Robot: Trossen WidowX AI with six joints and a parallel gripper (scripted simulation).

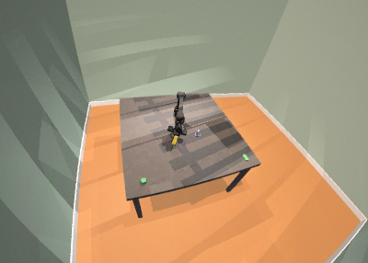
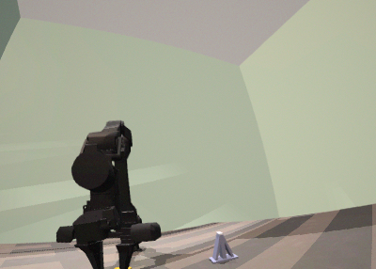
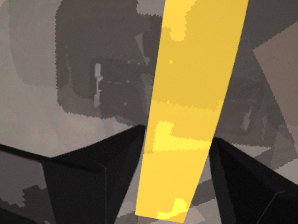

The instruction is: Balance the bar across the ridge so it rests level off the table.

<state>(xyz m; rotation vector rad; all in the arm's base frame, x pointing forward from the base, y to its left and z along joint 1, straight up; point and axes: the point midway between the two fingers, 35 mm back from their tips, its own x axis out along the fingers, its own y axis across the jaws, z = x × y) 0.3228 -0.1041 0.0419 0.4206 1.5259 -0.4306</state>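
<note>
The small grey ridge stand lies 23 cm to the left of my gripper tip, 2 cm above it and 1 cm ahead of it. The rest, counted from my gripper tip: yellow bar 2 cm ahead, 1 cm to the right.
</note>
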